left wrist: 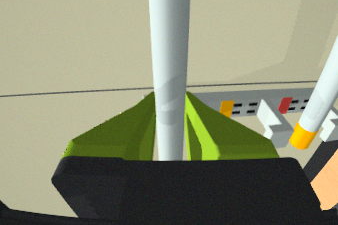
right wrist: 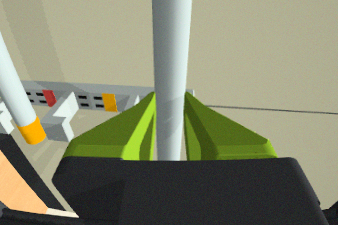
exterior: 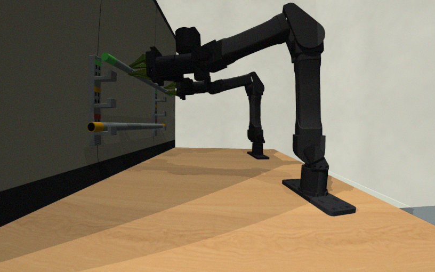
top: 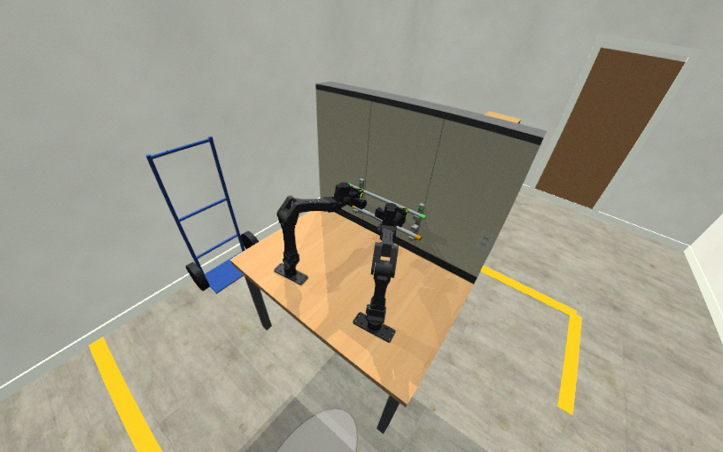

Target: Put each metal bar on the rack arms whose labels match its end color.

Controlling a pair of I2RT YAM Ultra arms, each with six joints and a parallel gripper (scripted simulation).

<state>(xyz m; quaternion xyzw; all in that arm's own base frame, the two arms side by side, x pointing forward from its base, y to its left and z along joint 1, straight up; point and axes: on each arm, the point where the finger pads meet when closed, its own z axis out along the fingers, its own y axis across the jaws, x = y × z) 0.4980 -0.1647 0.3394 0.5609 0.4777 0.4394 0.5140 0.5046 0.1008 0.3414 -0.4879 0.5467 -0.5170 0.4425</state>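
Now: the green-ended bar 10 mm ahead of my right hand and 150 mm to the left of it. Also, from my right hand: orange-ended bar 50 mm ahead, 150 mm to the left, 180 mm below; wall panel 160 mm ahead, 130 mm to the left, 80 mm above.
The green-ended bar is 15 cm to the right of my left hand. From my left hand the other things lie so: orange-ended bar 17 cm below, 15 cm to the right, 4 cm ahead; then wall panel 17 cm to the right, 14 cm ahead, 9 cm above.
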